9 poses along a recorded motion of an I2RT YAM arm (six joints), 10 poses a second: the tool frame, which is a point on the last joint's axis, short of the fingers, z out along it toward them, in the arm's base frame.
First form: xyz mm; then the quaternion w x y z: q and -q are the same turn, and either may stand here.
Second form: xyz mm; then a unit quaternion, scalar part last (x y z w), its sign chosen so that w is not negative. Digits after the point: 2 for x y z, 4 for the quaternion.
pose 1, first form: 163.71 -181.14 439.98 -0.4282 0.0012 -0.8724 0.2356
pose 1, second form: 163.71 -181.14 439.98 -0.0012 0.8724 -0.2356 0.4282
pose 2, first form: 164.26 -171.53 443.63 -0.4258 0.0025 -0.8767 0.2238
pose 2, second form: 164.26 -171.53 443.63 -0.0025 0.8767 -0.2238 0.4258
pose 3, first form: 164.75 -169.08 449.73 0.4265 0.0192 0.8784 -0.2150
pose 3, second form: 164.75 -169.08 449.73 0.0192 0.8784 -0.2150 0.4265
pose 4, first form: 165.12 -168.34 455.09 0.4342 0.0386 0.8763 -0.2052
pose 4, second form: 165.12 -168.34 455.09 0.0386 0.8763 -0.2052 0.4342
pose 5, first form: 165.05 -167.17 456.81 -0.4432 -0.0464 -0.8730 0.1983
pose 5, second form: 165.05 -167.17 456.81 0.0464 0.8730 -0.1983 0.4432
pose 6, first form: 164.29 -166.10 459.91 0.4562 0.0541 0.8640 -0.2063
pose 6, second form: 164.29 -166.10 459.91 0.0541 0.8640 -0.2063 0.4562
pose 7, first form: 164.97 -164.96 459.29 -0.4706 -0.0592 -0.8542 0.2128
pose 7, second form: 164.97 -164.96 459.29 0.0592 0.8542 -0.2128 0.4706
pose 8, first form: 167.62 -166.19 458.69 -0.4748 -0.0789 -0.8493 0.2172
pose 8, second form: 167.62 -166.19 458.69 0.0789 0.8493 -0.2172 0.4748
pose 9, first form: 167.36 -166.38 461.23 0.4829 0.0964 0.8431 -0.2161
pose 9, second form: 167.36 -166.38 461.23 0.0964 0.8431 -0.2161 0.4829
